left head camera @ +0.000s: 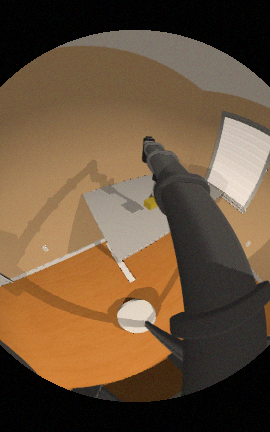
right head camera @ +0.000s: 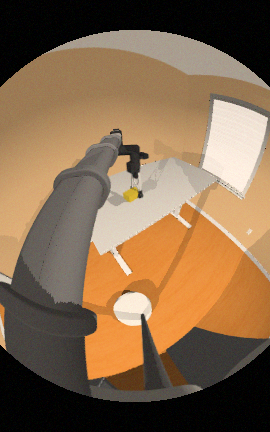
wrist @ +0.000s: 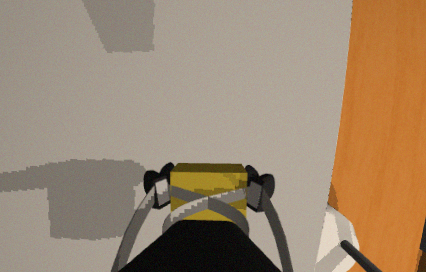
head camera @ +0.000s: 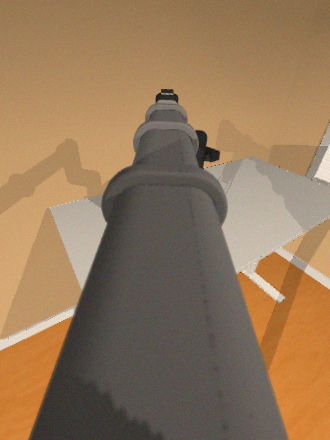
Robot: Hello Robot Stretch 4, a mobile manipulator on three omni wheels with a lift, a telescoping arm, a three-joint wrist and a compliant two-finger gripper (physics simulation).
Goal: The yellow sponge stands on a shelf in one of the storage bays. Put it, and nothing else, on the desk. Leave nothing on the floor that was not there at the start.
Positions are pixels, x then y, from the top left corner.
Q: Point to a grey desk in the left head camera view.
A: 127, 225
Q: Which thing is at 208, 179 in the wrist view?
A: A yellow sponge.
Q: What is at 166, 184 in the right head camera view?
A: A grey desk.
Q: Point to a grey desk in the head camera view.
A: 268, 207
